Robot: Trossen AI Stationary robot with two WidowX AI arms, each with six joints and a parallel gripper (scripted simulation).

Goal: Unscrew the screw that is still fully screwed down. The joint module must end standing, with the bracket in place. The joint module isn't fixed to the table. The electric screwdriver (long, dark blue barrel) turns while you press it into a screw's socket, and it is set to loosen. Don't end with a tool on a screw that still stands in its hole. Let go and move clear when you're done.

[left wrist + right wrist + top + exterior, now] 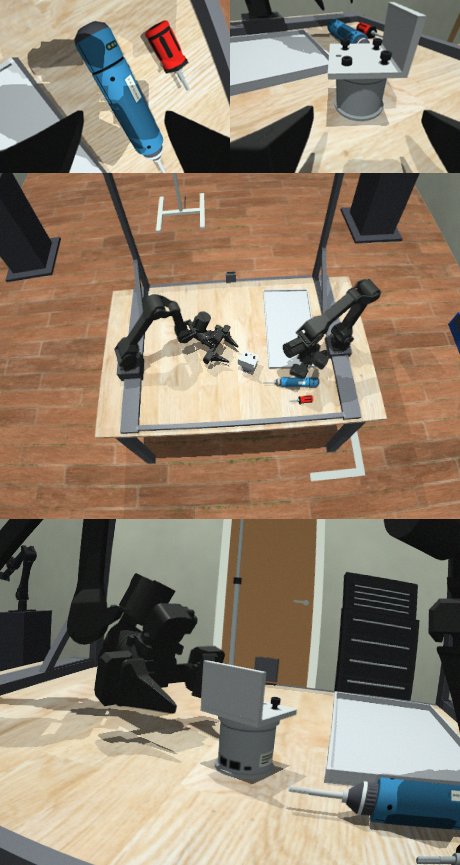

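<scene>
The grey joint module is 80 mm to the left of my right hand, 60 mm ahead of it and 30 mm below it. From my right hand the other things lie so: l-shaped bracket (80 mm to the left, 60 mm ahead, 10 mm above); black screw (110 mm to the left, 50 mm ahead, 10 mm above); white tray (300 mm to the left, 120 mm behind, 60 mm below).
</scene>
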